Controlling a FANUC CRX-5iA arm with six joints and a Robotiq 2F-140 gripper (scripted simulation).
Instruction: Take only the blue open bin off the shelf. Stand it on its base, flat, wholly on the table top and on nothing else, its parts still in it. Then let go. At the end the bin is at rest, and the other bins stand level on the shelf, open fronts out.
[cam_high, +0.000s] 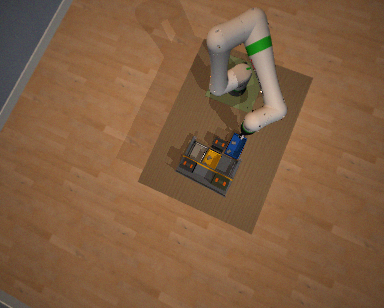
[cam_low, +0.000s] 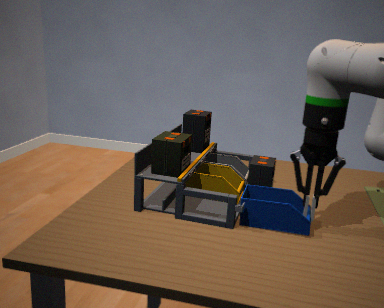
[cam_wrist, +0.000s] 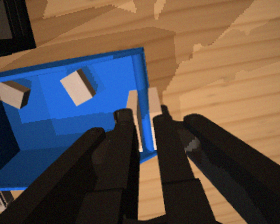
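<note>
Right now my hand is 80 mm short of the blue bin and 20 mm above it. Also, from my hand: grey bin (260 mm ahead, 230 mm to the right, 20 mm below); then yellow bin (270 mm ahead, 120 mm to the right, 20 mm below).
</note>
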